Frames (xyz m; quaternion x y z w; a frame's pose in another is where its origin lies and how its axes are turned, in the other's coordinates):
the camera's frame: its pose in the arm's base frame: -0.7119 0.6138 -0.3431 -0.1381 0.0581 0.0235 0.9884
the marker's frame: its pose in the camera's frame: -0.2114 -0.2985 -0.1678 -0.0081 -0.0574 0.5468 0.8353
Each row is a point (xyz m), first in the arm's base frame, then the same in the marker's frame.
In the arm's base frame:
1: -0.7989 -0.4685 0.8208
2: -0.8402 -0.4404 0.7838
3: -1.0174 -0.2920 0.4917
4: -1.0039 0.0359 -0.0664
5: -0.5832 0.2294 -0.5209
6: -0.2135 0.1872 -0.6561
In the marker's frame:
1: -0.8953 -0.4516 1.0219
2: -0.8760 -0.4007 0.9918
3: -0.7395 -0.1636 0.7391
4: -0.3166 -0.0262 0.2684
5: 0.1017 -0.3236 -0.1285
6: 0.2192 -0.6753 -0.2672

